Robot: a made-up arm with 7 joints. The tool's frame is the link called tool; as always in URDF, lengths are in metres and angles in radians. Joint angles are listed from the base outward.
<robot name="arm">
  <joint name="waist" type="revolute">
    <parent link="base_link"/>
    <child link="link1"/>
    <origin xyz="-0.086 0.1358 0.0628" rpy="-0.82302 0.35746 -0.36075"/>
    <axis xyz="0 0 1"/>
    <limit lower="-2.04" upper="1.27"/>
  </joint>
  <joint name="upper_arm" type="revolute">
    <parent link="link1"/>
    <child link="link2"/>
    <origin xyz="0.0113 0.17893 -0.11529" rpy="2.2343 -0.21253 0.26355"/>
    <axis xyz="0 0 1"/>
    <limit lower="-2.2" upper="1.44"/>
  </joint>
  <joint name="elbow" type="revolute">
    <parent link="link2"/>
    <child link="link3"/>
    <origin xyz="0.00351 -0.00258 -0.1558" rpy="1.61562 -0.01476 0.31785"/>
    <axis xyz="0 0 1"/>
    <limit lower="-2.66" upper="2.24"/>
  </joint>
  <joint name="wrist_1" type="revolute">
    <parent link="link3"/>
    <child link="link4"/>
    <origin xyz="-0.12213 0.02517 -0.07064" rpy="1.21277 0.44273 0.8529"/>
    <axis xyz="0 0 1"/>
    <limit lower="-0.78" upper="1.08"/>
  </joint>
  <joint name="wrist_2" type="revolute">
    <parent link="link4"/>
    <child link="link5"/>
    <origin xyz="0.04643 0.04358 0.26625" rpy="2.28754 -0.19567 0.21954"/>
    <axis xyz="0 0 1"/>
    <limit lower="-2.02" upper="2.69"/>
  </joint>
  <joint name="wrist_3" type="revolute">
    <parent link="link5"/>
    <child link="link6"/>
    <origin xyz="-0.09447 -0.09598 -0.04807" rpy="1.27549 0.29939 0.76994"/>
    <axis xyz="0 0 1"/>
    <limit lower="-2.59" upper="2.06"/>
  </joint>
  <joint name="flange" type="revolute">
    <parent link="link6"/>
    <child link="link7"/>
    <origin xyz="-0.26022 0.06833 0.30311" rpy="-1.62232 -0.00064 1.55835"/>
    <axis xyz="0 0 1"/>
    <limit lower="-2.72" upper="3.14"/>
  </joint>
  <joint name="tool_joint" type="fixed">
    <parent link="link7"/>
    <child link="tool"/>
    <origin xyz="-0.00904 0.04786 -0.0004" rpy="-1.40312 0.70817 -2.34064"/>
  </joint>
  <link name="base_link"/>
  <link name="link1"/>
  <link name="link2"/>
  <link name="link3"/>
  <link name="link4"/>
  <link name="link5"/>
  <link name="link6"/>
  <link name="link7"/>
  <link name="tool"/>
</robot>
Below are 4 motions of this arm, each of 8 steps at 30 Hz.
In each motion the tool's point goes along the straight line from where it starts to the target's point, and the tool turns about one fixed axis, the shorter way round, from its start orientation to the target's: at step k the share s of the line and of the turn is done. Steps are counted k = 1, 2, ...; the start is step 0. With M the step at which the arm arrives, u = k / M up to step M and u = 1 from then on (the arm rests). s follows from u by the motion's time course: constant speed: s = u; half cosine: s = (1 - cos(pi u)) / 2; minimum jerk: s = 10 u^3 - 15 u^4 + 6 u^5.
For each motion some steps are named. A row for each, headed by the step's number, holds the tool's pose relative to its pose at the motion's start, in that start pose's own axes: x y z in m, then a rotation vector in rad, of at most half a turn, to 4 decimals.
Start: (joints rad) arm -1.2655 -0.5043 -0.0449 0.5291 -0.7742 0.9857 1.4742
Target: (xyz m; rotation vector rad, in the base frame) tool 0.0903 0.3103 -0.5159 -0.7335 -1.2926 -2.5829
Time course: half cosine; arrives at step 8
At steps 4, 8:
4: -0.0110 0.0302 -0.0525 0.1411 -0.0165 -0.0565
8: -0.0220 0.0605 -0.1050 0.2821 -0.0329 -0.1129

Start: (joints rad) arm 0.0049 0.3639 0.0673 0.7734 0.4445 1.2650 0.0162
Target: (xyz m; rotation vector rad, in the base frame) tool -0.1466 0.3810 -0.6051 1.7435 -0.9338 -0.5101
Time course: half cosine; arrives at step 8
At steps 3, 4, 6, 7, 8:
3: -0.0164 -0.0069 -0.0207 -0.0308 -0.0944 -0.0418
4: -0.0266 -0.0112 -0.0335 -0.0499 -0.1529 -0.0677
6: -0.0454 -0.0192 -0.0571 -0.0852 -0.2610 -0.1155
7: -0.0512 -0.0216 -0.0644 -0.0960 -0.2942 -0.1302
8: -0.0532 -0.0225 -0.0669 -0.0998 -0.3058 -0.1353

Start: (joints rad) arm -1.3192 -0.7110 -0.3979 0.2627 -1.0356 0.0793 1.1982
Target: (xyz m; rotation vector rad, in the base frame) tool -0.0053 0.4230 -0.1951 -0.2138 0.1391 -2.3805
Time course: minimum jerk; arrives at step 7
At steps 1, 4, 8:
1: 0.0009 0.0007 0.0000 0.0002 0.0005 0.0015
4: 0.0255 0.0200 0.0005 0.0057 0.0134 0.0396
8: 0.0403 0.0316 0.0008 0.0091 0.0212 0.0627

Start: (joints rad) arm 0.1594 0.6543 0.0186 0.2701 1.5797 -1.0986 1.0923
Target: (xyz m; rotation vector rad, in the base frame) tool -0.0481 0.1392 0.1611 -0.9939 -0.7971 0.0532
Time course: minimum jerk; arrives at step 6
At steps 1, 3, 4, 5, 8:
1: -0.0004 -0.0003 0.0001 0.0011 -0.0012 -0.0030
3: -0.0051 -0.0038 0.0016 0.0155 -0.0171 -0.0421
4: -0.0080 -0.0060 0.0025 0.0244 -0.0271 -0.0665
5: -0.0098 -0.0073 0.0031 0.0298 -0.0331 -0.0812
8: -0.0102 -0.0076 0.0032 0.0309 -0.0343 -0.0842

